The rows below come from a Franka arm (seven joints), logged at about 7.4 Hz.
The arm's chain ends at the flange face. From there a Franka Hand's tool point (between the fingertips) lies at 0.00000 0.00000 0.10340 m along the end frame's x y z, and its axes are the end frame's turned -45 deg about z.
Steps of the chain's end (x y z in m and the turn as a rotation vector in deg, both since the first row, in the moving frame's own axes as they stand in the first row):
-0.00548 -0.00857 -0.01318 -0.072 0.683 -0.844
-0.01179 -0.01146 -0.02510 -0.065 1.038 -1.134
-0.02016 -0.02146 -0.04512 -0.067 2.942 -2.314
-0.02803 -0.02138 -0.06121 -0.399 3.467 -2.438
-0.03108 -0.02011 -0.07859 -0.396 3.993 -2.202
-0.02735 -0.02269 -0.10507 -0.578 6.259 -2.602
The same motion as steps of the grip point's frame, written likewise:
0.00297 -0.00898 -0.01319 -0.534 0.432 -0.844
0.00102 -0.01505 -0.02512 -0.780 0.688 -1.134
0.00466 -0.02567 -0.04526 -2.128 2.033 -2.314
-0.00069 -0.03009 -0.06140 -2.734 2.169 -2.438
-0.00306 -0.03069 -0.07884 -3.103 2.543 -2.202
0.00414 -0.02684 -0.10569 -4.834 4.017 -2.602

